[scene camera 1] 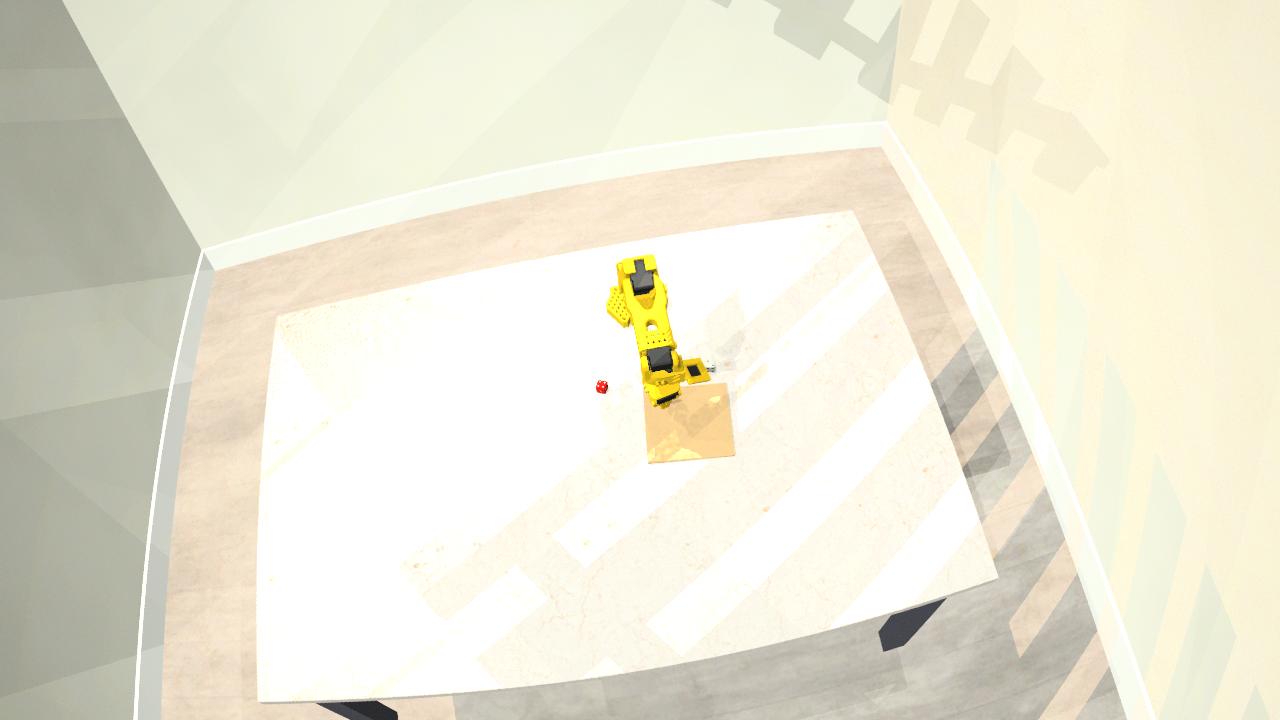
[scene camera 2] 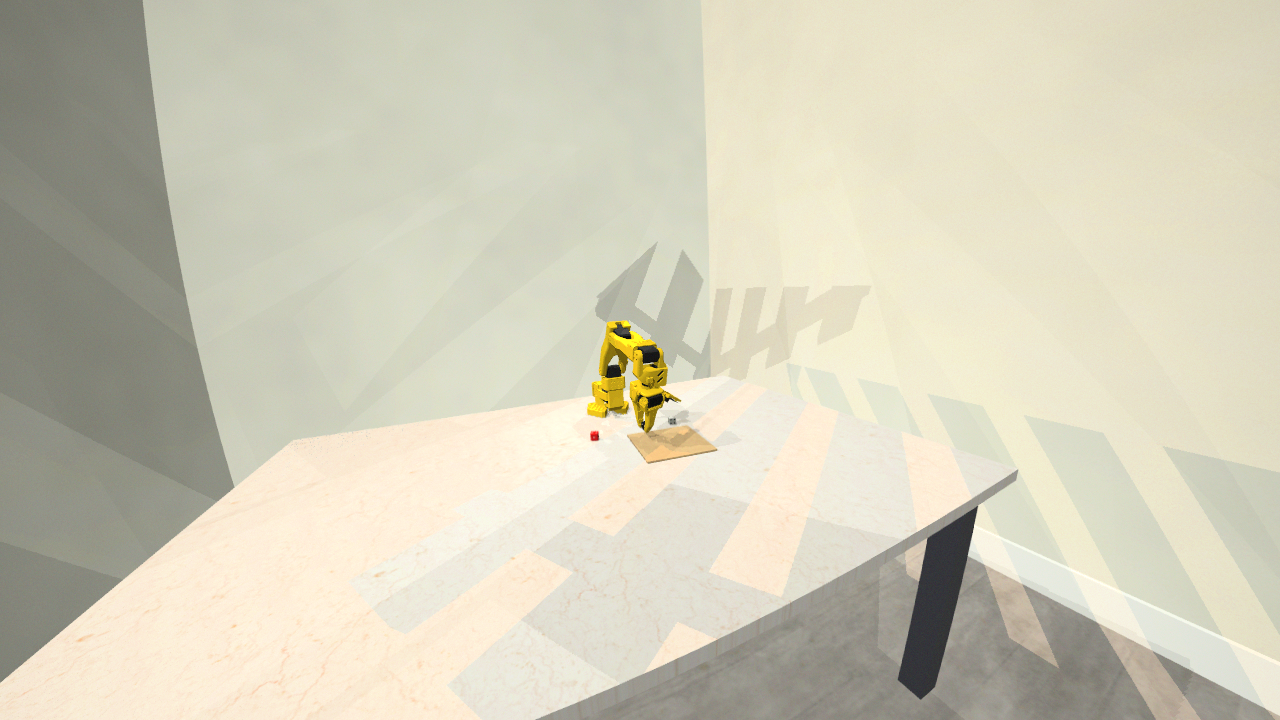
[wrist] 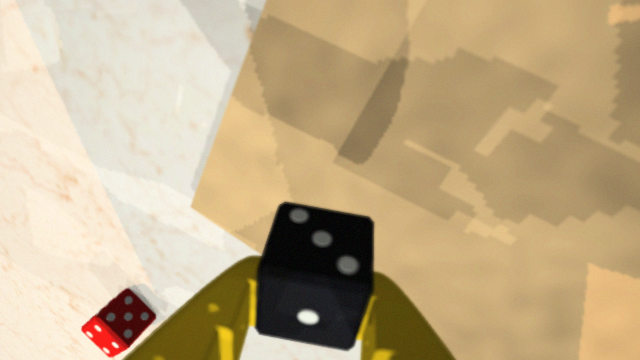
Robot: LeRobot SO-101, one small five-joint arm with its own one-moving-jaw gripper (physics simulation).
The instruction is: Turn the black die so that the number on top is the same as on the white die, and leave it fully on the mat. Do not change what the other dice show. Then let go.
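Observation:
The black die sits between the jaws; a three-pip face and a brighter-lit one-pip face show in the wrist view. My gripper is shut on it, both jaws pressing on its sides, at the mat's back left corner. Whether the die touches the mat is hidden. The tan mat lies flat on the table. The white die stands behind the mat, right of the gripper; its top number is too small to read.
A red die stands on the table left of the mat, apart from the gripper; faces with four and five pips show in the wrist view. The table carries striped light and shadow. The arm reaches in from the back.

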